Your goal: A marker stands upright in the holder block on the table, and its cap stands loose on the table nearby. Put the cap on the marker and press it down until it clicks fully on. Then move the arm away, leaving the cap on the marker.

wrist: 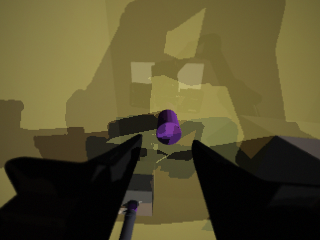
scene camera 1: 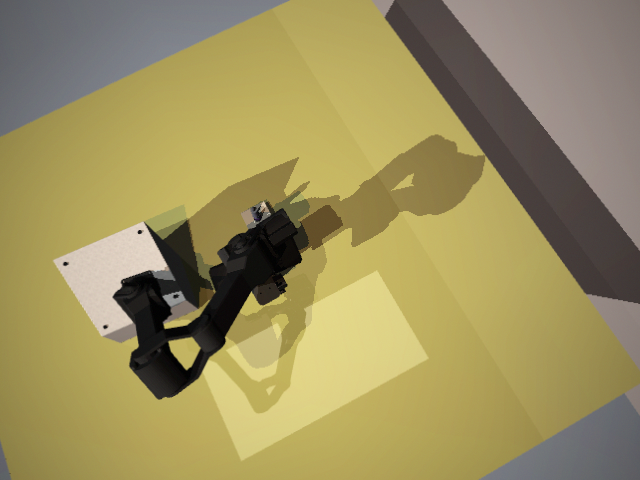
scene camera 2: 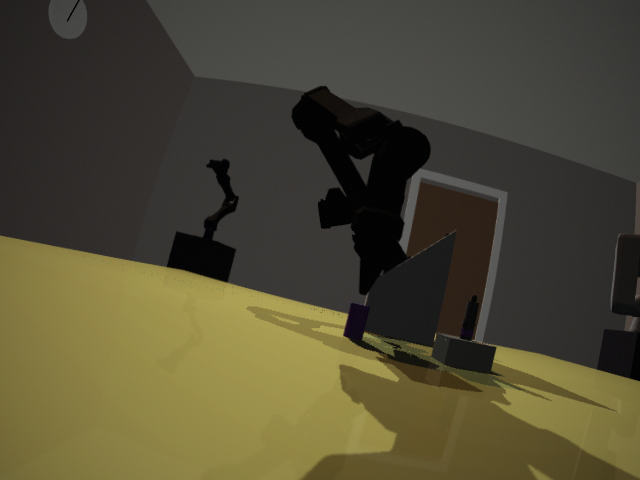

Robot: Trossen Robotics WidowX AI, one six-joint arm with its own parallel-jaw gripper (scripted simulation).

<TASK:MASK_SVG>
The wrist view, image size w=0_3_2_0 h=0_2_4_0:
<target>my gripper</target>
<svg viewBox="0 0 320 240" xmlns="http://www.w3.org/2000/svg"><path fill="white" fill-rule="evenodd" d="M193 140L191 150L194 166L206 201L206 208L216 240L320 240L320 185L293 182L283 183L260 179L247 170L231 163L202 142ZM142 134L137 134L115 148L83 163L36 157L18 157L8 160L4 168L13 185L16 196L12 197L0 208L0 240L109 240L140 155Z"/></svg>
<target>purple cap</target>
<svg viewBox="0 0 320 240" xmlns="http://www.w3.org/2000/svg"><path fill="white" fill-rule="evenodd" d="M167 109L159 114L156 137L161 143L172 145L180 140L182 132L176 113Z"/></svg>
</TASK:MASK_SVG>
